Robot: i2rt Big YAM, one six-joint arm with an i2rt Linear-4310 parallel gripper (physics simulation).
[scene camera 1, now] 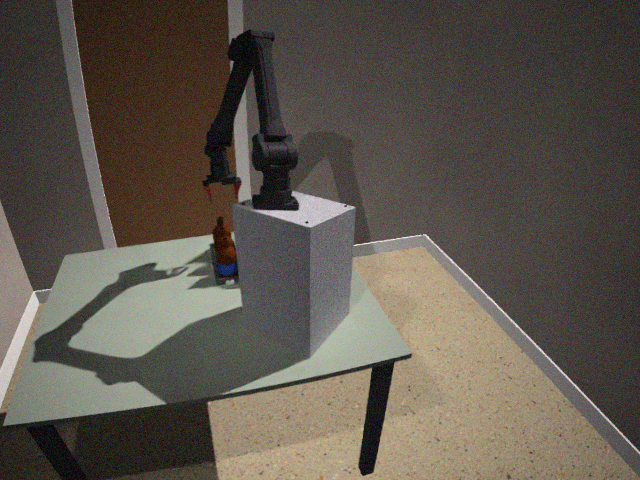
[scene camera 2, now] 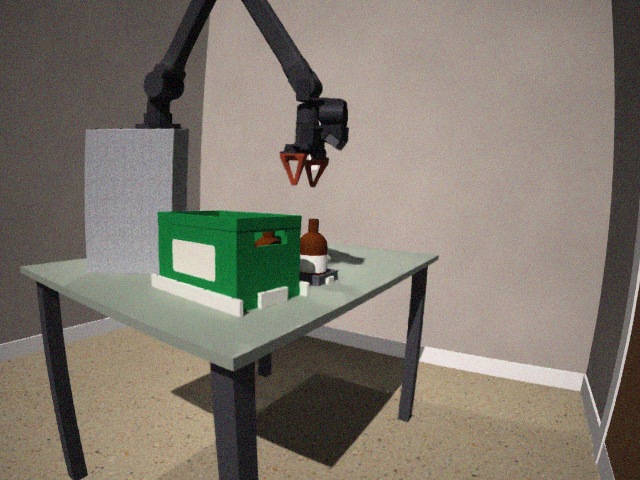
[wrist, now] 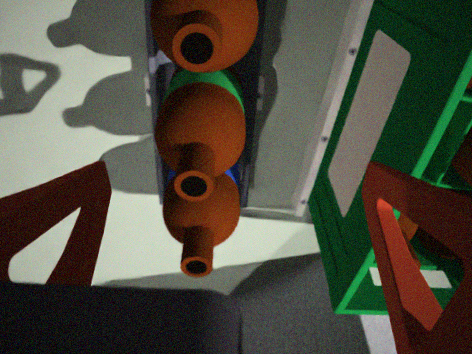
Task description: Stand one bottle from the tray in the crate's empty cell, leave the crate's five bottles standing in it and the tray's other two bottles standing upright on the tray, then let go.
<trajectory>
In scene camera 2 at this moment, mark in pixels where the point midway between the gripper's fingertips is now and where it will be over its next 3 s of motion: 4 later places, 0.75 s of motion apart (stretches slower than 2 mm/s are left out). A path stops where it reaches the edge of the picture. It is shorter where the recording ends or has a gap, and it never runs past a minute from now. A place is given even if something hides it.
The gripper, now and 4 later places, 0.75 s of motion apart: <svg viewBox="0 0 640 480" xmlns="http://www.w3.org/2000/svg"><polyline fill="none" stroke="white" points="303,186 306,210 306,218 307,228 306,229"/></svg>
</trajectory>
